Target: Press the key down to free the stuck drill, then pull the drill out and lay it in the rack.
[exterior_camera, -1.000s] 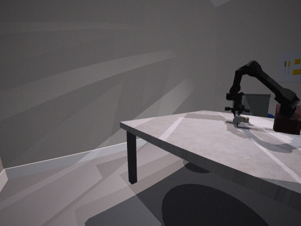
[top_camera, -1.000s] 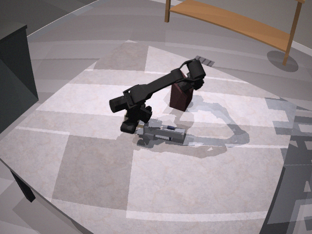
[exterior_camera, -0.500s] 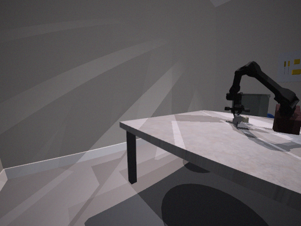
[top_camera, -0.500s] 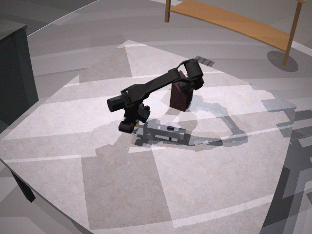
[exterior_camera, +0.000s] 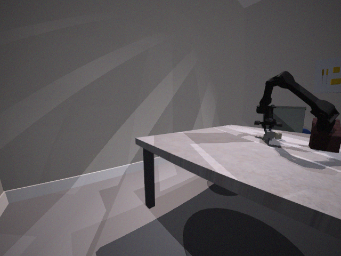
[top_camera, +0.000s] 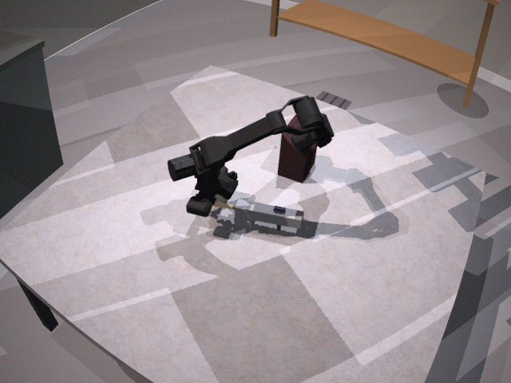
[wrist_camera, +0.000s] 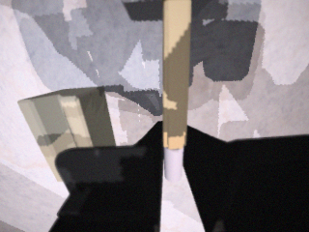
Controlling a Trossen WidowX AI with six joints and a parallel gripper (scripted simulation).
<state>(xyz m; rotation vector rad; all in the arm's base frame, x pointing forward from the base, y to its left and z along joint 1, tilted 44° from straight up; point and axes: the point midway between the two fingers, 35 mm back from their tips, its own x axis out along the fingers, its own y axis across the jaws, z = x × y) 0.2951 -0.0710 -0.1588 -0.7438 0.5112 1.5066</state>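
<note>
Now: the drill 1 cm behind my gripper tip, 4 cm to the left of it and 4 cm above it. The rest, counted from my gripper tip: grey housing 3 cm behind, 17 cm to the left, 3 cm above; then key 3 cm behind, 20 cm to the left, 4 cm above; then rack 7 cm behind, 1 cm to the right, 1 cm above.
</note>
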